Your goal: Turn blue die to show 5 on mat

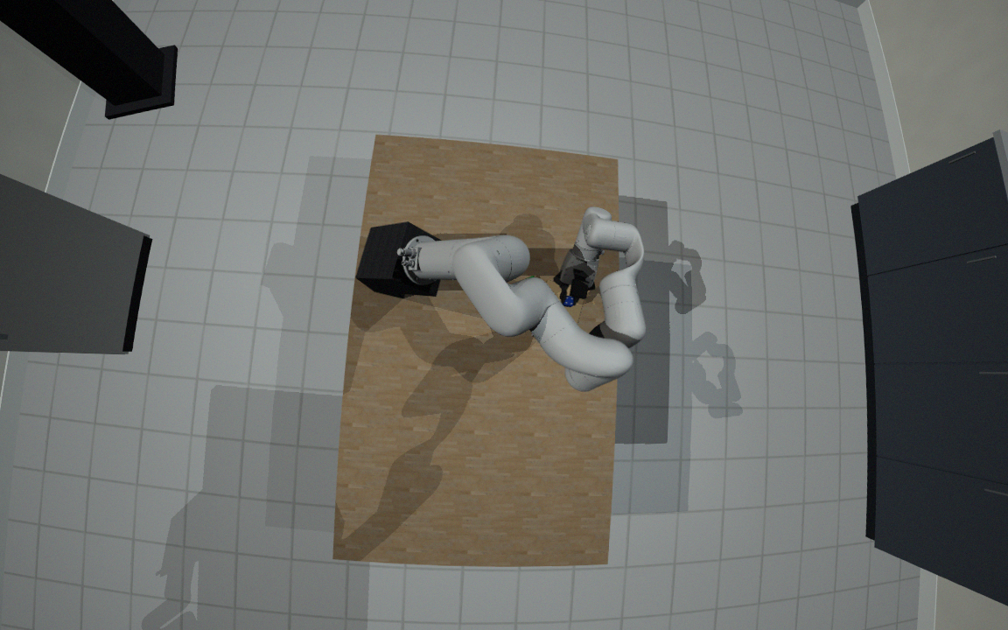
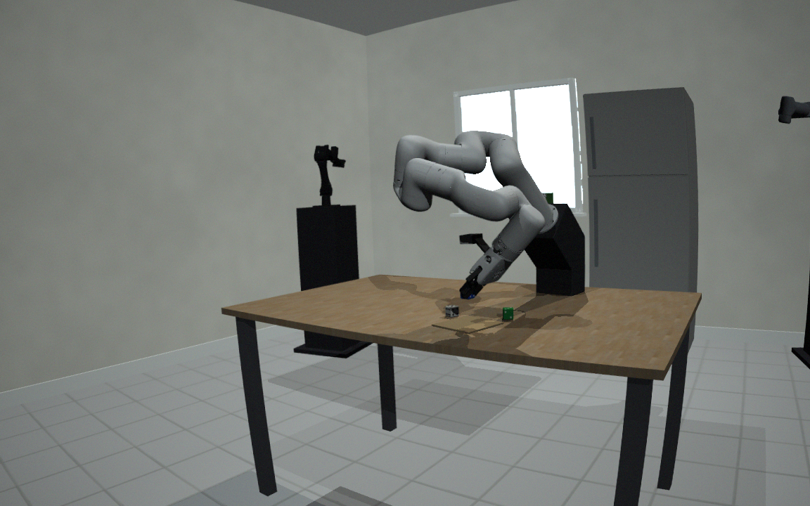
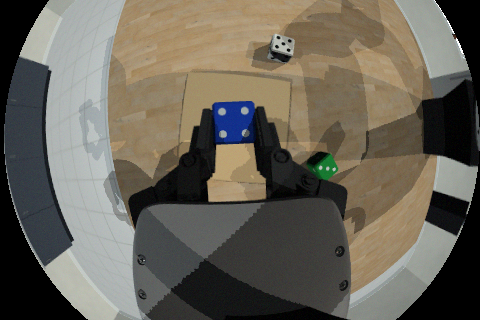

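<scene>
Right now my hand is 1 cm to the left of the blue die and 1 cm above it. The rest, counted from my hand: white die (10 cm behind, 9 cm to the right, 9 cm below); then tan mat (10 cm below, 1 cm to the right); then green die (9 cm below, 9 cm behind, 8 cm to the left).
</scene>
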